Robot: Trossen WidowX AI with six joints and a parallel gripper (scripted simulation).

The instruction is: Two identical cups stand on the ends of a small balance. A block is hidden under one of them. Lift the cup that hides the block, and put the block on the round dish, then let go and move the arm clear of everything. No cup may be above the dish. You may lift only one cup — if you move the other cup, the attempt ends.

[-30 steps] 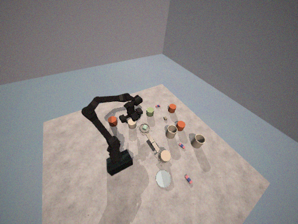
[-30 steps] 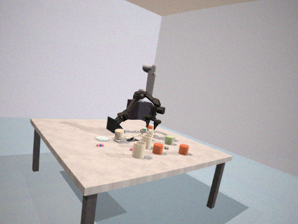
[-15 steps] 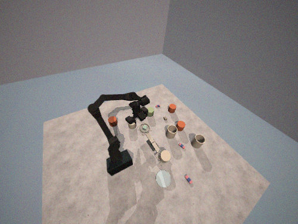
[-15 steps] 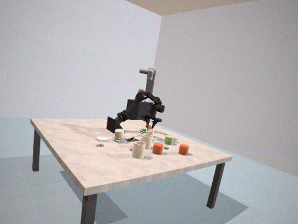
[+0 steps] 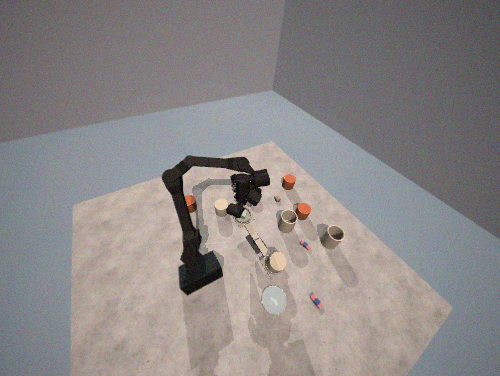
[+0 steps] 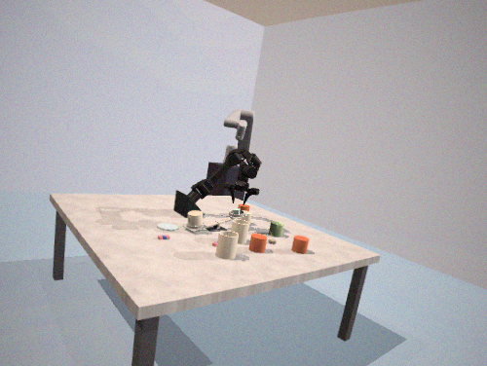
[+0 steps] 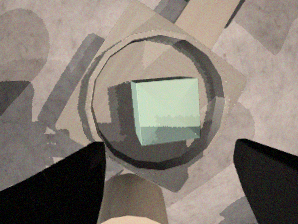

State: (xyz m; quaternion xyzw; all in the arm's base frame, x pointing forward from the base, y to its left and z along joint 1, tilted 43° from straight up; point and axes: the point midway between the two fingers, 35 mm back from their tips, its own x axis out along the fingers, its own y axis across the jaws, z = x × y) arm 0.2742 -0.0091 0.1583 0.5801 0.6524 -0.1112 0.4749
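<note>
Now: the green block 1 cm to the right of my gripper tip and 4 cm below it. Round my gripper tip: green cup (15 cm ahead, 14 cm to the left, 9 cm below); then beige cup (4 cm behind, 13 cm to the left, 9 cm below); then balance (13 cm to the right, 9 cm below).
</note>
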